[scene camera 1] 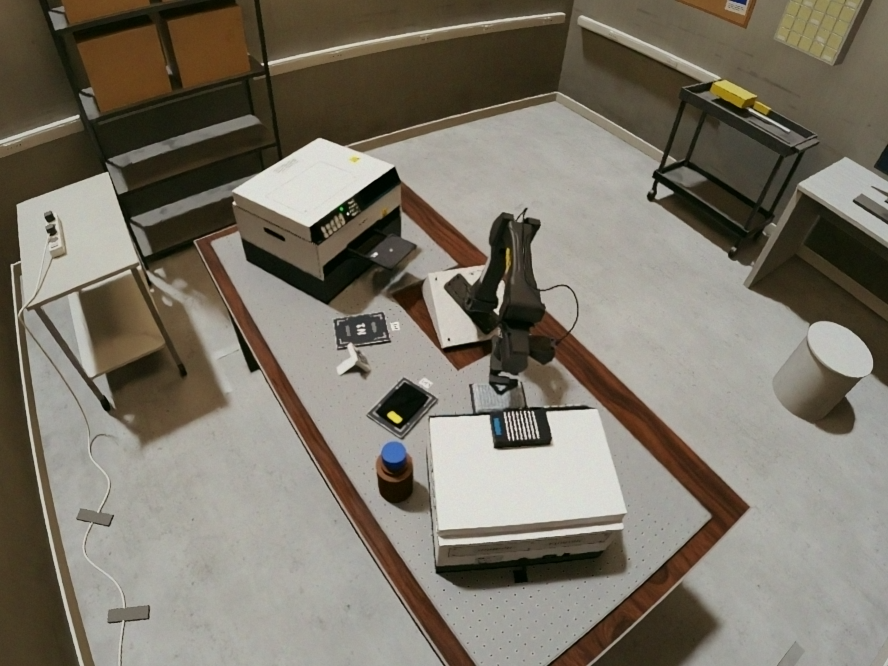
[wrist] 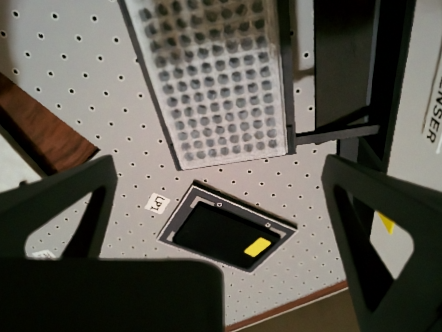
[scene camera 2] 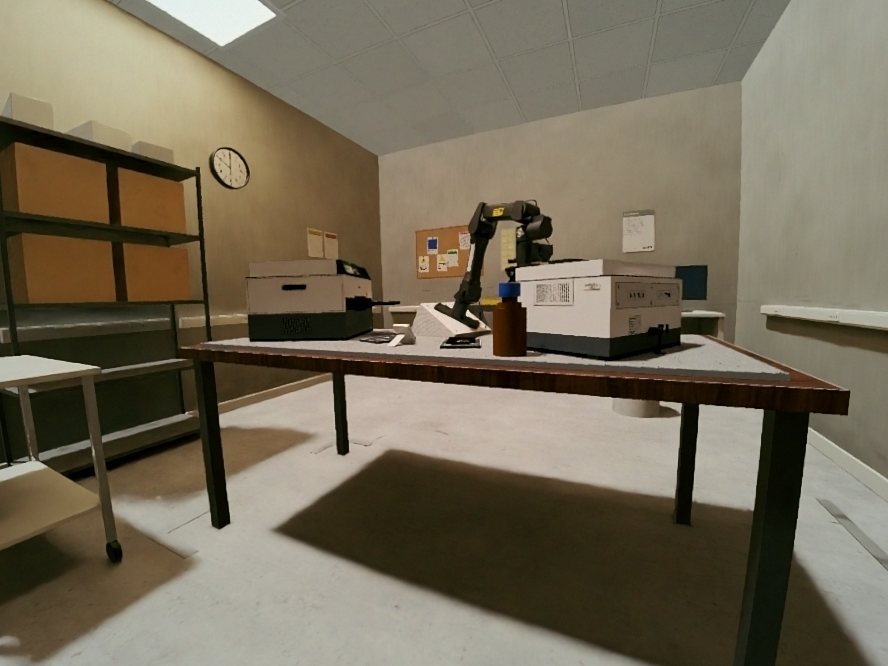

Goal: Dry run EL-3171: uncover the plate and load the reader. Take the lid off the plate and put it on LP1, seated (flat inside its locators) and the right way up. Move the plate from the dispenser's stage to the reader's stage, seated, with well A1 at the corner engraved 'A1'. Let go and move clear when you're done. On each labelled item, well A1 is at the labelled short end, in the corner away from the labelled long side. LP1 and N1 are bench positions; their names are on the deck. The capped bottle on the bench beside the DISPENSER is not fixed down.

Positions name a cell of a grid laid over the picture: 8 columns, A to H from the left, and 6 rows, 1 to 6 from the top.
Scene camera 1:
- gripper: E4
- clear lid: E4
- dark stage: D3
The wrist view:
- gripper: D4
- clear lid: E3
